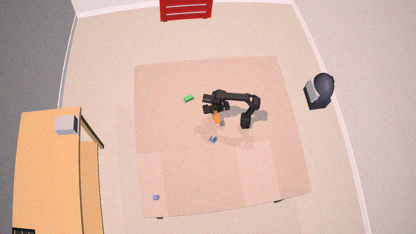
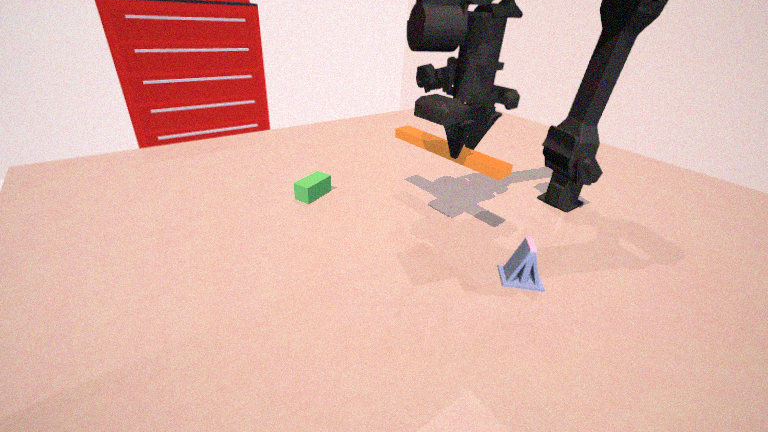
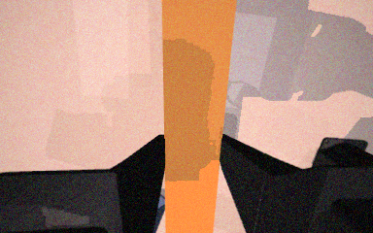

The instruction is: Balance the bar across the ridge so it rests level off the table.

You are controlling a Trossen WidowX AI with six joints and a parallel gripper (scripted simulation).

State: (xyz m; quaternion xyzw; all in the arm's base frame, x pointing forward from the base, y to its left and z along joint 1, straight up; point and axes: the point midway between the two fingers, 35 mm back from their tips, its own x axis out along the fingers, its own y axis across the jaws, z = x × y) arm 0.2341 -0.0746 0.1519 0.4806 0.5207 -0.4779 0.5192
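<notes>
The ridge is 3 cm ahead of my gripper tip, 17 cm to the left of it and 9 cm below it. Also, from my gripper tip: orange bar 3 cm to the right; then small purple cube 51 cm ahead, 57 cm to the left, 10 cm below; then green block 17 cm ahead, 19 cm to the right, 10 cm below.
</notes>
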